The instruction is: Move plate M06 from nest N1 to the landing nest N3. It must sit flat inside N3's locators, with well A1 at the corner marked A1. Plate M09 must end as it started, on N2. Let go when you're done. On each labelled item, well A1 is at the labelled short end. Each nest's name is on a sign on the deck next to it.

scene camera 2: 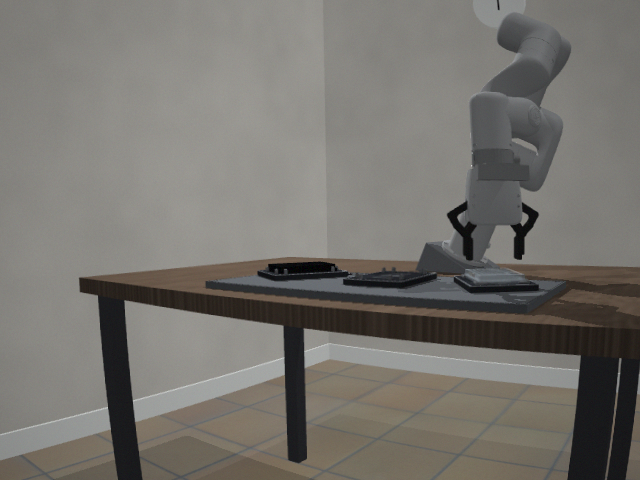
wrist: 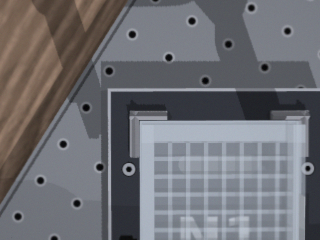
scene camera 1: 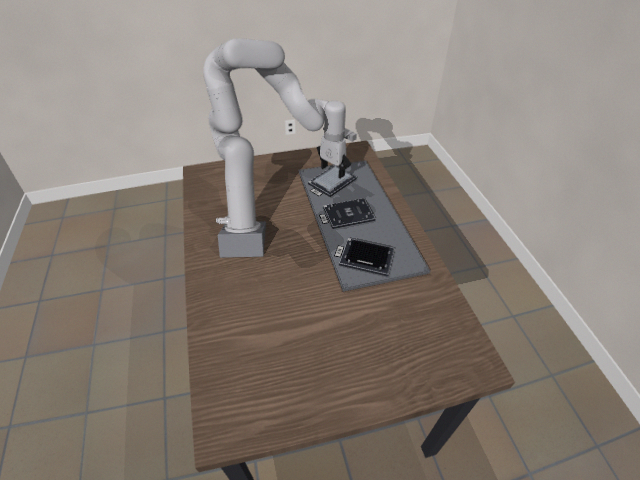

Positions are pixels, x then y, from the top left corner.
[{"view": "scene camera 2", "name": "my gripper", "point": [493, 259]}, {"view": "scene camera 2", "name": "grey perforated deck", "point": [445, 304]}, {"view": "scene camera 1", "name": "my gripper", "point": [332, 172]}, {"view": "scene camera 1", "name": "nest N3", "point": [364, 208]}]
